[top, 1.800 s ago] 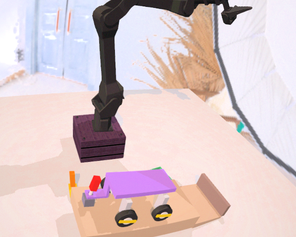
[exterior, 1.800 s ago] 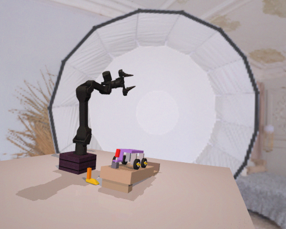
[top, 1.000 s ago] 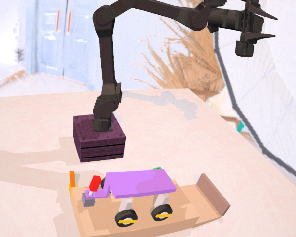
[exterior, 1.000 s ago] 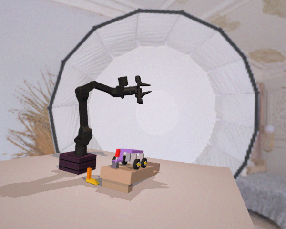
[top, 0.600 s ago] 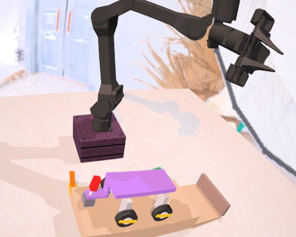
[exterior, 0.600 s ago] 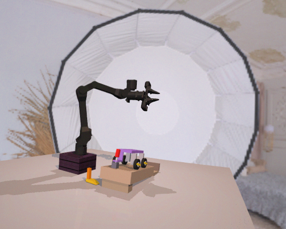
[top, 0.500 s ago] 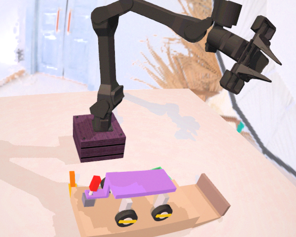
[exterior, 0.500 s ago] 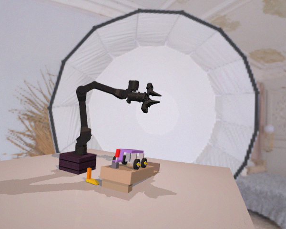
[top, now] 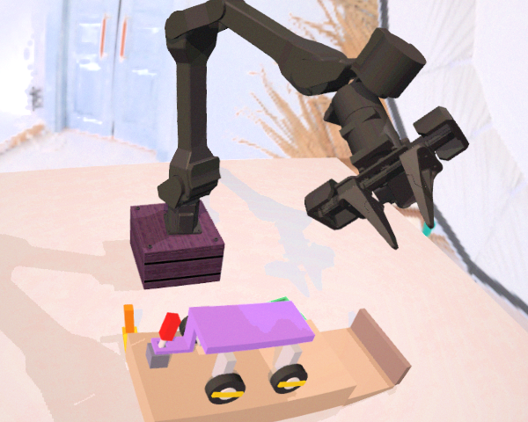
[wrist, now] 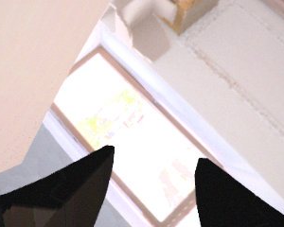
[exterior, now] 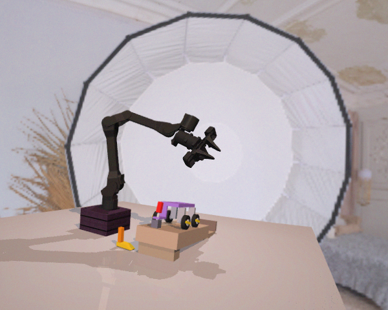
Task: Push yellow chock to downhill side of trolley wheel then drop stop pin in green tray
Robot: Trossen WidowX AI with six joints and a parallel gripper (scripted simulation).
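The red-headed stop pin is 220 mm below my gripper tip, 210 mm to the right of it and 100 mm behind it. Also, from my gripper tip: tan ramp 300 mm below, 100 mm to the right, 100 mm behind; purple trolley 230 mm below, 110 mm to the right, 100 mm behind; brown end wall 320 mm below, 150 mm to the left, 130 mm behind.
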